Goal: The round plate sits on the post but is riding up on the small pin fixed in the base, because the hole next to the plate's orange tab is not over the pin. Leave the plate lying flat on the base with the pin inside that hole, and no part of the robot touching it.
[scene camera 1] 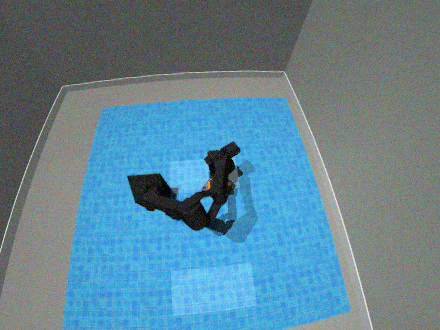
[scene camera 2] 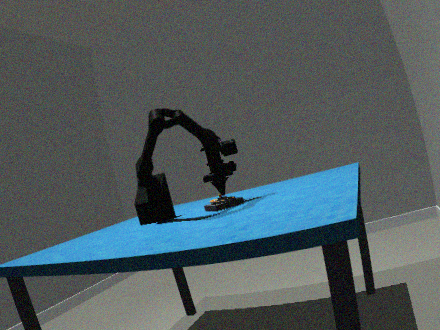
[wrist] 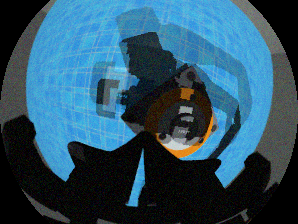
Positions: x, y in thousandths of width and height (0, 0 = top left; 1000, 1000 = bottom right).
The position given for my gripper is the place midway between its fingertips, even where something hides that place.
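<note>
In the wrist view I can see a square base (wrist: 633, 350), and my gripper (wrist: 485, 600) shows there too.
</note>
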